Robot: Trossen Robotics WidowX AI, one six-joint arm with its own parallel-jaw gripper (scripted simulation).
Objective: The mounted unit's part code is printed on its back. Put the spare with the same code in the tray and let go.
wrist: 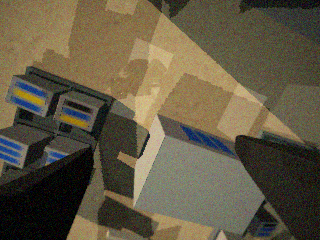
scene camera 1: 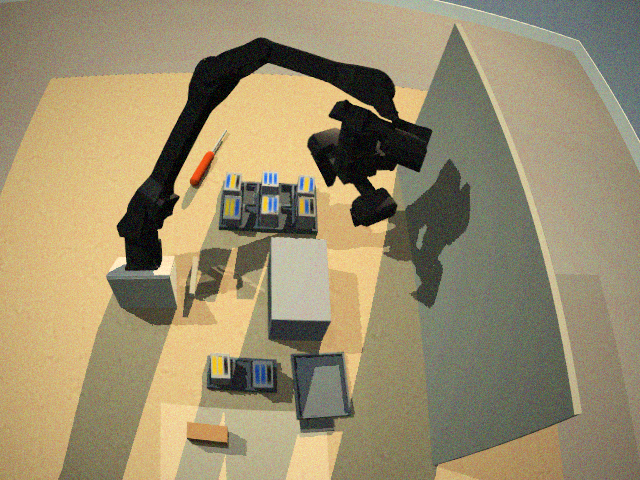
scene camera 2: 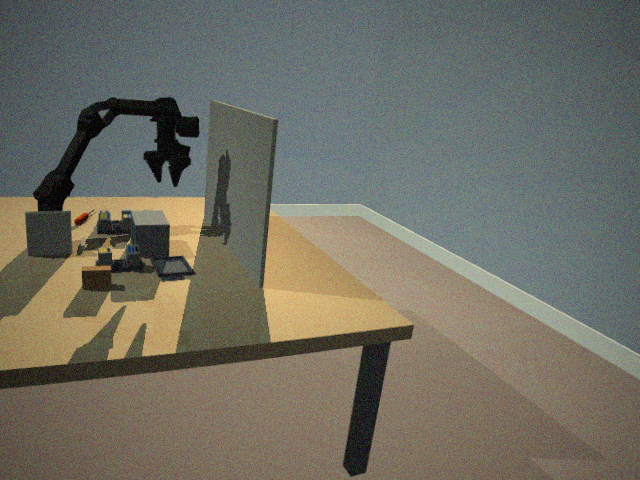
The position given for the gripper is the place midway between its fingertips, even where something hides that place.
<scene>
The gripper (scene camera 1: 343, 205) is open, holding nothing. Also in view: a grey mounted unit (scene camera 1: 299, 309), a dark tray (scene camera 1: 321, 390) and a tall grey panel (scene camera 1: 498, 362).
The gripper shows as well in the wrist view (wrist: 165, 148) and in scene camera 2 (scene camera 2: 167, 184). The grey mounted unit is seen too in the wrist view (wrist: 182, 172). The tall grey panel is seen too in scene camera 2 (scene camera 2: 241, 144).
</scene>
